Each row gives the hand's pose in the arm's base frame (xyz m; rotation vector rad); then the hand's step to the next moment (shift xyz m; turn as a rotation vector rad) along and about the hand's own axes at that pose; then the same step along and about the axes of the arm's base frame.
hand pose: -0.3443 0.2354 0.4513 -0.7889 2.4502 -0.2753
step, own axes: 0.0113 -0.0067 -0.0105 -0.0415 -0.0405 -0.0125
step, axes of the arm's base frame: -0.0103 -0.0118 0.0061 0.0406 -0.0079 0.0425
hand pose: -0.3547 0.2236 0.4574 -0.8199 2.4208 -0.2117
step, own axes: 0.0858 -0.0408 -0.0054 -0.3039 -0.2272 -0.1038
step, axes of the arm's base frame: -0.0380 -0.0842 -0.0226 0.2549 -0.0027 0.2996
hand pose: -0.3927 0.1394 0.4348 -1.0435 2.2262 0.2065
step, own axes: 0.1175 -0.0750 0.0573 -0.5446 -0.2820 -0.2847
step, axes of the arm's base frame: 0.0292 -0.1011 -0.1079 0.3159 0.0396 0.5965
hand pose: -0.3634 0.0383 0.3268 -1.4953 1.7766 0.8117
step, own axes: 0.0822 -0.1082 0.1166 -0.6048 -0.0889 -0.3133
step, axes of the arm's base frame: 0.1085 0.0308 -0.1390 0.1295 0.0800 0.6698
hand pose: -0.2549 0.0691 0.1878 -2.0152 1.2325 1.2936
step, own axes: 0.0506 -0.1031 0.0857 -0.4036 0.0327 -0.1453
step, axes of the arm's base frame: 0.0553 0.0931 -0.0939 -0.0235 0.0544 0.4261
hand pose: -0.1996 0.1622 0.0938 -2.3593 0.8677 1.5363
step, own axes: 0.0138 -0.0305 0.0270 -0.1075 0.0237 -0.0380
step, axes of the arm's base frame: 0.0005 0.0320 -0.0287 -0.0153 0.0027 0.1154
